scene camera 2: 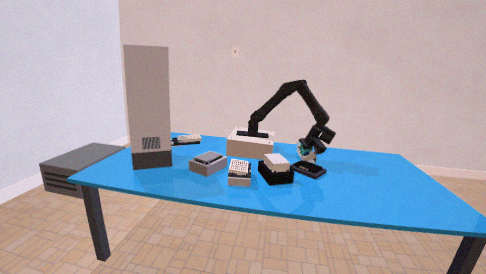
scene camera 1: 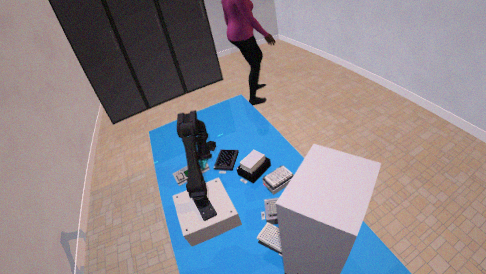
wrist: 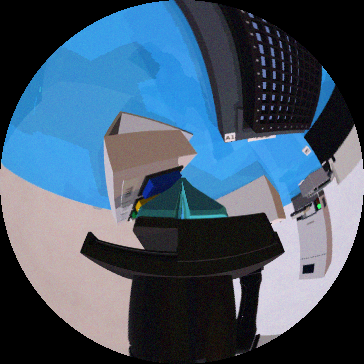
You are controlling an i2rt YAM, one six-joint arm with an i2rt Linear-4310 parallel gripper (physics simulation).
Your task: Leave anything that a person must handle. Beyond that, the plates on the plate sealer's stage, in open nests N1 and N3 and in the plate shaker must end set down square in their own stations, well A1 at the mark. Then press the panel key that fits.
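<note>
My gripper (scene camera 1: 204, 163) (scene camera 2: 305, 150) (wrist: 181, 181) is shut and empty, its teal fingertips close to the panel (scene camera 1: 181, 175) (wrist: 150, 147). In the wrist view a blue key (wrist: 162, 183) and a yellow key (wrist: 145, 202) show left of the fingers; the tips' contact is unclear. A black plate (scene camera 1: 227, 158) (wrist: 286, 75) lies in a dark nest (wrist: 220, 75) with an A1 label. A white-topped piece (scene camera 1: 252, 161) (scene camera 2: 276, 162) sits on a black block. A white plate (scene camera 1: 278, 176) (scene camera 2: 240, 167) sits on a light device. Another white plate (scene camera 1: 270, 236) (scene camera 2: 189, 138) is near the tower.
A tall pale tower (scene camera 1: 325, 190) (scene camera 2: 147, 100) (wrist: 312, 237) partly hides stations in scene view 1. A grey device (scene camera 2: 208, 163) stands beside it. The arm's pale base (scene camera 1: 205, 210) (scene camera 2: 250, 145) is on the blue table. A person (scene camera 1: 241, 25) stands beyond the table's far corner.
</note>
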